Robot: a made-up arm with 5 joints.
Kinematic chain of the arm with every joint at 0, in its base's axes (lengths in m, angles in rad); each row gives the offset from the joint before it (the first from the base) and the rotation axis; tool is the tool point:
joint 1: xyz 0 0 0.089 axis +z
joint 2: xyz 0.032 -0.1 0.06 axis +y
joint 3: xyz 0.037 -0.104 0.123 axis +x
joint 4: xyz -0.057 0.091 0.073 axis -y
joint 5: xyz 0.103 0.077 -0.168 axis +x
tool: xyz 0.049 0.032 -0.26
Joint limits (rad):
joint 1: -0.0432..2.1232
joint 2: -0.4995..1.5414
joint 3: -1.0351..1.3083
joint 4: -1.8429..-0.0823
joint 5: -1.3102..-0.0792
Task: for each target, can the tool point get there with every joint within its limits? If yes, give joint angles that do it. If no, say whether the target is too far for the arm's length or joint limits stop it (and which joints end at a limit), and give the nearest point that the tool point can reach.
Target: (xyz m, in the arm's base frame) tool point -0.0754 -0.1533 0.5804
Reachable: yes | joints 0.1651 1.2021 -0.4701 -1.6368 -0.3889
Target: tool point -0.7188 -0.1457 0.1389
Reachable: no: joint limits stop it (at a limit: joint 1, joint 2, joint 4, joint 5) | nearest point -0.5386 -0.1586 0.1901 | short by 0.188 m
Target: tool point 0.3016 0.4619 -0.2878
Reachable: no: joint limits stop it (at a limit: joint 1, joint 4, joint 5) | nearest point 0.2597 0.3258 -0.0858 | short by 0.247 m
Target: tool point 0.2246 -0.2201 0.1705
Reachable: yes | joints 1.5316 0.9683 -0.1338 -0.7195 -0.7568
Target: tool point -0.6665 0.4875 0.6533
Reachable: no: too far | nearest point -0.1895 0.1863 0.5173 | short by 0.580 m
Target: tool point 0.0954 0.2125 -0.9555
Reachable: no: too far | nearest point 0.1703 0.1050 -0.1783 | short by 0.788 m
